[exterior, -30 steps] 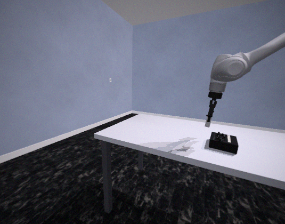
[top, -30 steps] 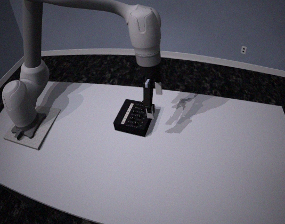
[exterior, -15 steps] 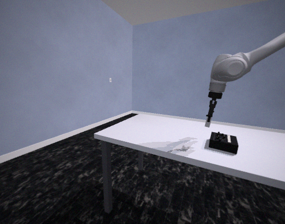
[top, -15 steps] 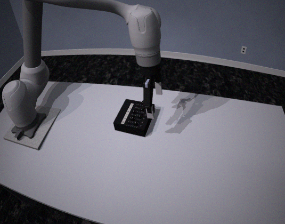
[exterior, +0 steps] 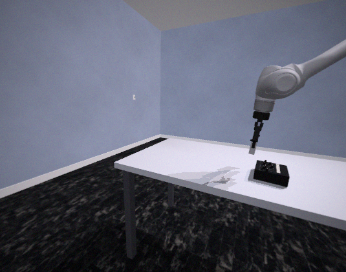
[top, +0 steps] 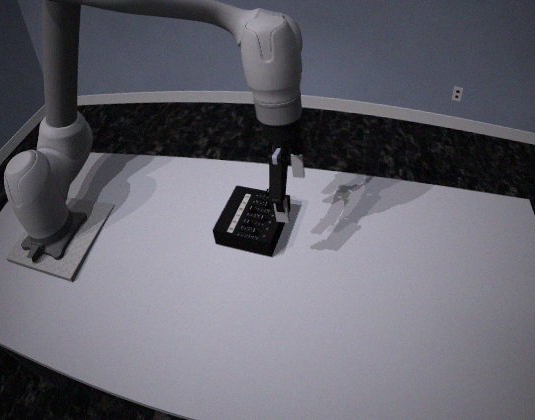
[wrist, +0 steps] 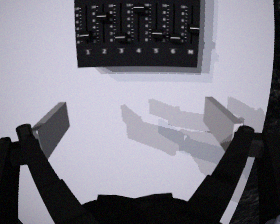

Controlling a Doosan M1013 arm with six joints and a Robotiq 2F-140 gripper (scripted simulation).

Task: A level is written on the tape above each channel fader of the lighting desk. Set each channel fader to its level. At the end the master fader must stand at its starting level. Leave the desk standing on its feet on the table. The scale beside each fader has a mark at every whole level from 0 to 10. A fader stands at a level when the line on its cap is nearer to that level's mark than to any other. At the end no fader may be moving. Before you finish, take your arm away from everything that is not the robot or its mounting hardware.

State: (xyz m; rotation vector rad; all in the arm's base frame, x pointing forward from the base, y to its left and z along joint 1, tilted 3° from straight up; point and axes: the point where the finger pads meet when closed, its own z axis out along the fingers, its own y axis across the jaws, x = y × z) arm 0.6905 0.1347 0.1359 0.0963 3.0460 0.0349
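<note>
Now: the master fader 70 mm behind my hand, 80 mm to the left of it and 80 mm below it.
</note>
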